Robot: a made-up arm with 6 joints.
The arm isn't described. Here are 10 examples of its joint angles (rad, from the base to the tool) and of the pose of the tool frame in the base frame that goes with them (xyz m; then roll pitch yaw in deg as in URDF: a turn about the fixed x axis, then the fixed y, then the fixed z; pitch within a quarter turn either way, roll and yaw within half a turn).
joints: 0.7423 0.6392 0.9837 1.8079 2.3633 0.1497
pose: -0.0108 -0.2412 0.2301 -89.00 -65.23 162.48
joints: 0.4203 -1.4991 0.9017 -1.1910 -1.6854 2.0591
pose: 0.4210 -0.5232 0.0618 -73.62 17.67 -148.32
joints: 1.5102 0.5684 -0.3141 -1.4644 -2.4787 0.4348
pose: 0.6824 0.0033 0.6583 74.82 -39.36 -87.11
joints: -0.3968 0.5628 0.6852 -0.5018 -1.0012 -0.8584
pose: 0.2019 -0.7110 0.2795 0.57 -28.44 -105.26
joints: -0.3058 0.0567 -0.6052 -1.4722 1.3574 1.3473
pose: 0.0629 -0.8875 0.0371 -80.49 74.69 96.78
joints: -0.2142 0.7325 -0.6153 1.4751 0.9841 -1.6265
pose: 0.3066 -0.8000 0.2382 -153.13 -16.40 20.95
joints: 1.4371 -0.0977 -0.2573 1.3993 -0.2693 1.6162
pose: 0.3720 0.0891 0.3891 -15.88 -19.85 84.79
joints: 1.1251 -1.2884 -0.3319 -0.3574 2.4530 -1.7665
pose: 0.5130 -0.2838 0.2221 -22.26 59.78 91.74
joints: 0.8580 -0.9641 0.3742 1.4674 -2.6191 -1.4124
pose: 0.7329 -0.2989 0.0621 -102.67 63.17 112.58
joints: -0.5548 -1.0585 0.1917 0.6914 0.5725 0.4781
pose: 0.1508 -0.2949 0.3554 -20.91 -68.64 11.60
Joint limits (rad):
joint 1: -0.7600..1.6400
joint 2: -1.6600..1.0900
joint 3: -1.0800..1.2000
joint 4: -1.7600..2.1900
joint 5: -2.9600..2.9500
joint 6: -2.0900..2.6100
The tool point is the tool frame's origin. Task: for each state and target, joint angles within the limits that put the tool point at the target. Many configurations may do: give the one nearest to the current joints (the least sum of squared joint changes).
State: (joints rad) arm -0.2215 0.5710 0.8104 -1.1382 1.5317 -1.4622
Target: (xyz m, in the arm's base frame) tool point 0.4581 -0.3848 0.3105
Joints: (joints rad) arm 0.1107 -0.2677 1.2000 -0.7864 0.8144 -1.8071
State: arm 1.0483 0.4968 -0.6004 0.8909 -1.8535 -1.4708
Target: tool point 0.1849 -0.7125 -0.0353
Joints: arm 0.2754 1.0189 -0.4183 1.7912 -1.9027 -1.3504
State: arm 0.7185 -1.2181 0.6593 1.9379 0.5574 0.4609
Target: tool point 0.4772 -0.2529 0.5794
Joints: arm 1.4360 -0.8190 0.6488 1.7440 -0.0090 0.6598
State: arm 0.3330 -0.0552 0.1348 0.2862 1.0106 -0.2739
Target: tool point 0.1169 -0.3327 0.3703
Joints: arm 0.2643 -0.0006 0.1299 0.3759 1.0544 -0.3152
